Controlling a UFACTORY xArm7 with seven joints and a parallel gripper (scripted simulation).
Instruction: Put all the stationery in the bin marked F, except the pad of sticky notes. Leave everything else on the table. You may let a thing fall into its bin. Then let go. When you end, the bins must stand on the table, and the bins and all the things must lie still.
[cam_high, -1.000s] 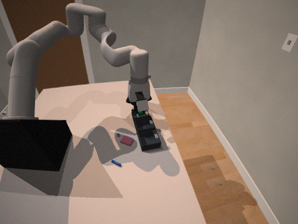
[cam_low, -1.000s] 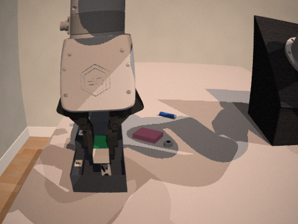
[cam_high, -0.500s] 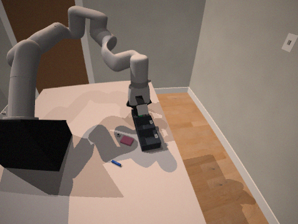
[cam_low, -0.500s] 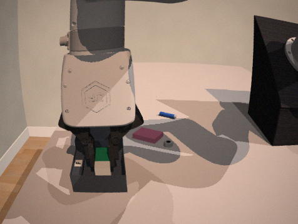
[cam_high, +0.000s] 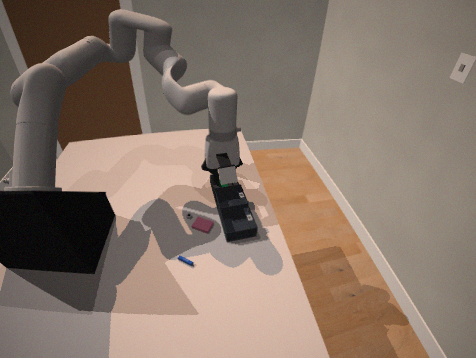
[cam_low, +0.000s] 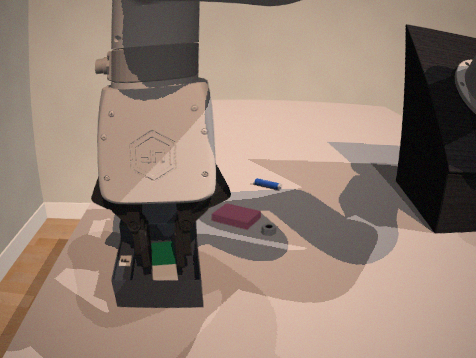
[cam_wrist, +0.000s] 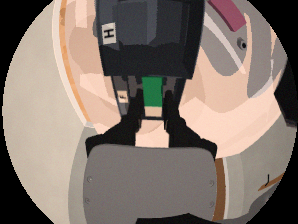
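My gripper is now 20 mm above the green-and-white eraser and 10 mm to the right of it. The rest, counted from my hand: pink sticky-note pad (160 mm to the right, 60 mm behind, 40 mm below); then small grey nut (120 mm to the right, 100 mm behind, 40 mm below); then silver pencil sharpener (30 mm below).
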